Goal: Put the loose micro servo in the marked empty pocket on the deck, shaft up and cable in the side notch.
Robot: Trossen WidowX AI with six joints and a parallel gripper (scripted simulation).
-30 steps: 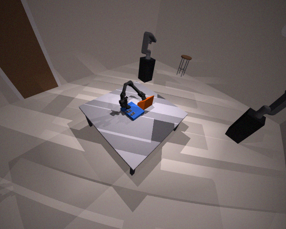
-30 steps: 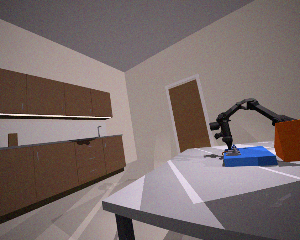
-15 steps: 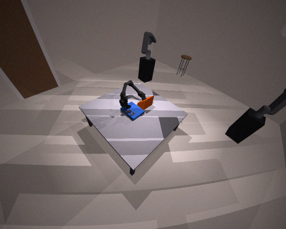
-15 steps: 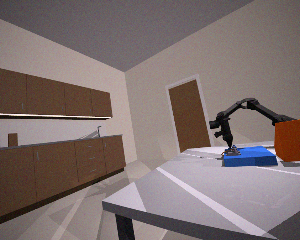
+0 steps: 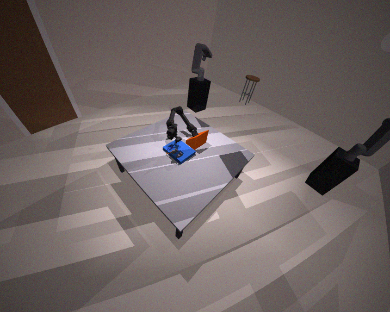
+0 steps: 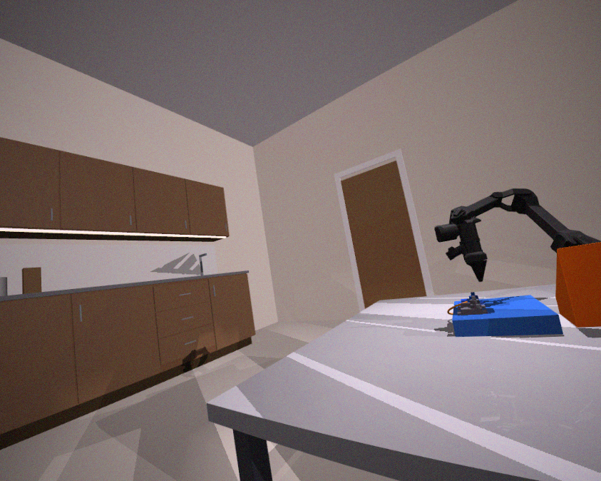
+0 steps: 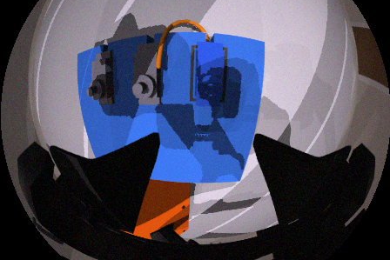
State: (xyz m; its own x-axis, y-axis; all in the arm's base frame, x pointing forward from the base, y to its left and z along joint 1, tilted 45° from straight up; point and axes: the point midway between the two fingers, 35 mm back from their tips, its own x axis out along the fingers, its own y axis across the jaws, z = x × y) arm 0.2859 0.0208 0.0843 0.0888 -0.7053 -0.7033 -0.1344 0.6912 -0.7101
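Now: the blue deck 10 cm below my gripper tip, 7 cm behind it and 6 cm to the left of it.
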